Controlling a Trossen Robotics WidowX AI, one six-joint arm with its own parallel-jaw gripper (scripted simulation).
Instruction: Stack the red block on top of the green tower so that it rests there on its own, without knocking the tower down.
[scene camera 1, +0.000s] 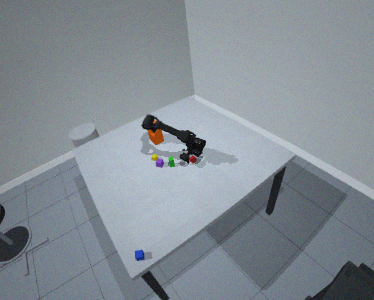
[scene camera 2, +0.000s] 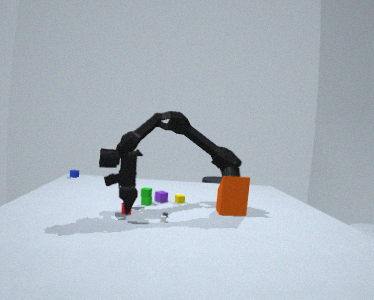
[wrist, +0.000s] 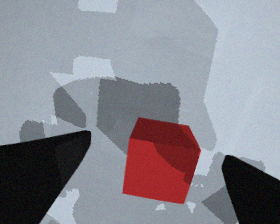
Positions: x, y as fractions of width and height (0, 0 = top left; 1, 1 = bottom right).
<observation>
My gripper (scene camera 2: 0.34, 0.70) is open and holds nothing. Also in view: a red block (wrist: 0.58, 0.71).
My gripper also shows in the wrist view (wrist: 0.56, 0.67).
</observation>
